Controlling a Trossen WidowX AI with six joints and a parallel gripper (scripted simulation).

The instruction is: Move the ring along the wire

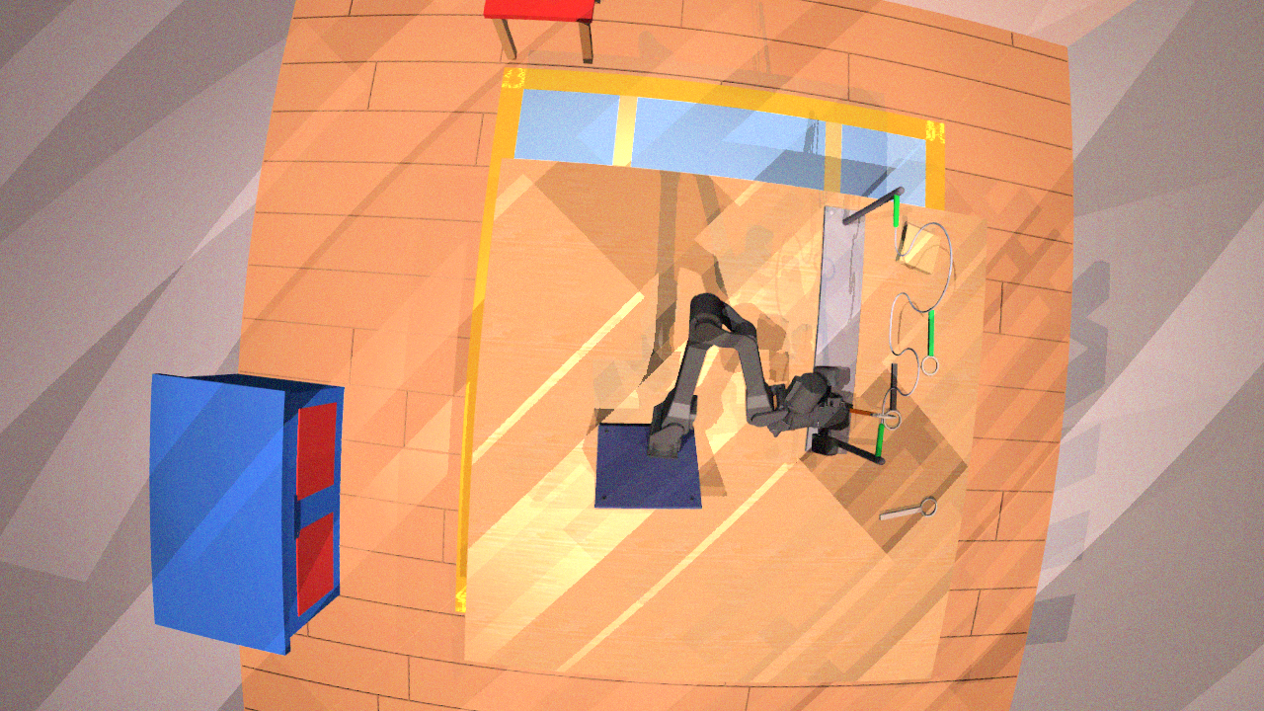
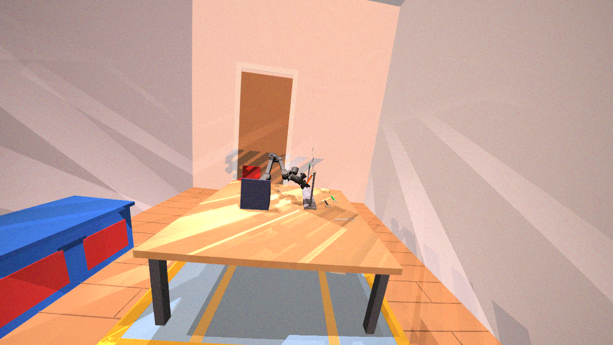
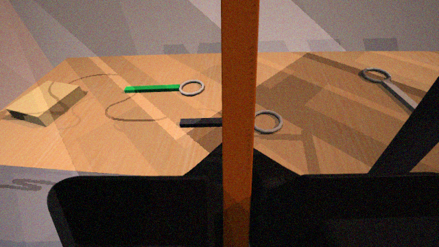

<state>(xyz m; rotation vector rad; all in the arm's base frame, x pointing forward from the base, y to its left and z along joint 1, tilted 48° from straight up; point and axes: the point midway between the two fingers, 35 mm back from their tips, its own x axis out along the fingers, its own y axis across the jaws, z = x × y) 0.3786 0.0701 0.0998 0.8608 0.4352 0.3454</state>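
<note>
Now: gripper tip 10 mm to the left of the orange-handled ring and 90 mm below it. Also, from my gripper tip: white-handled ring (290 mm ahead, 270 mm to the right, 160 mm below); dark-handled ring (180 mm ahead, 10 mm to the left, 160 mm below); green-handled ring (280 mm ahead, 160 mm to the left, 160 mm below).
</note>
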